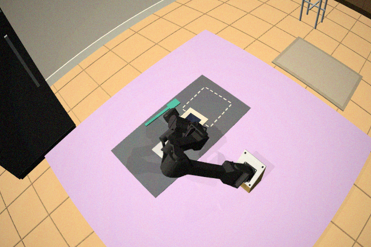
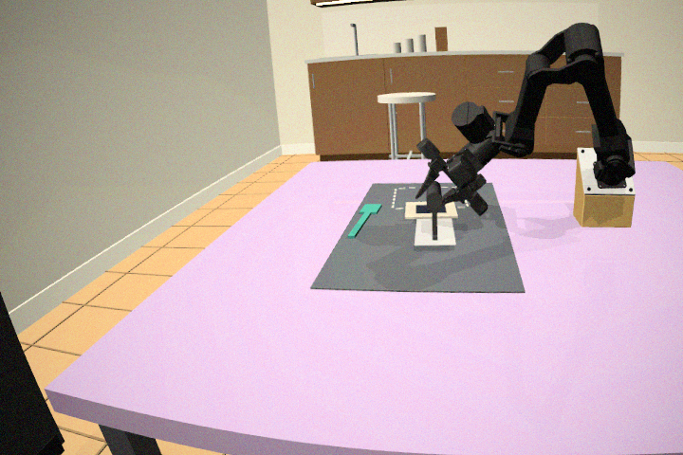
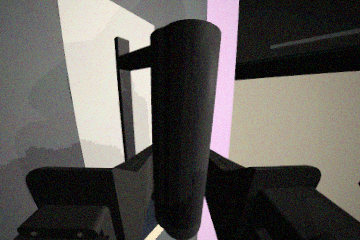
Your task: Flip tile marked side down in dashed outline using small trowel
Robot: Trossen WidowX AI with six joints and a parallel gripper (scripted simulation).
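The grey mat lies 7 cm below my gripper tip, 5 cm to the right of it and 1 cm behind it. From my gripper tip the other things lie so: teal trowel 13 cm ahead, 7 cm to the right, 5 cm below; then tile 11 cm to the right, 5 cm below, 2 cm behind.
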